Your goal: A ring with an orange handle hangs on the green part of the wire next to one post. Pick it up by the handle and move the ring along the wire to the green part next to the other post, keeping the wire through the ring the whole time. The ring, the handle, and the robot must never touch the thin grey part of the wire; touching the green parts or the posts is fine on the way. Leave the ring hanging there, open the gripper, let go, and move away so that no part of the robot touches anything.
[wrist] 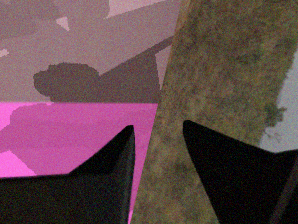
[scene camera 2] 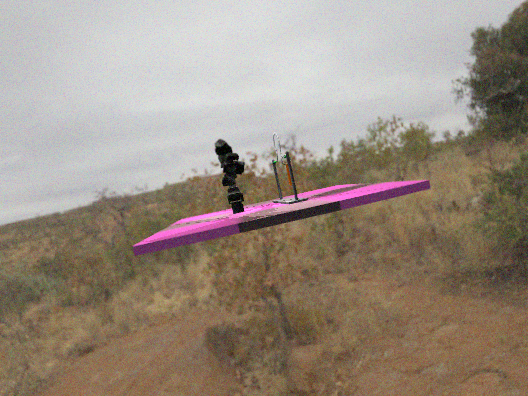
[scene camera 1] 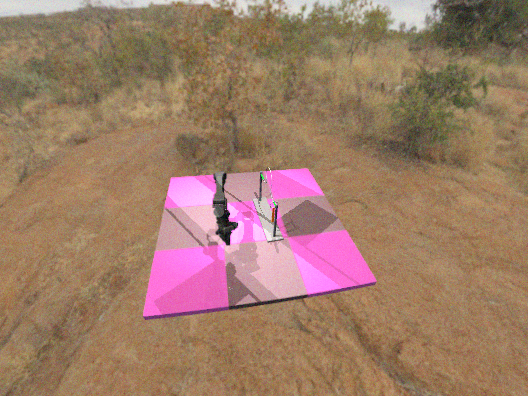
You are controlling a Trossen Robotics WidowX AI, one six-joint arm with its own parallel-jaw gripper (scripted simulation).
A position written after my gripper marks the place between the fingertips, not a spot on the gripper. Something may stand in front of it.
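There is a wire stand [scene camera 1: 271, 230] that I can see, and I see my gripper [wrist: 158, 129] as well.
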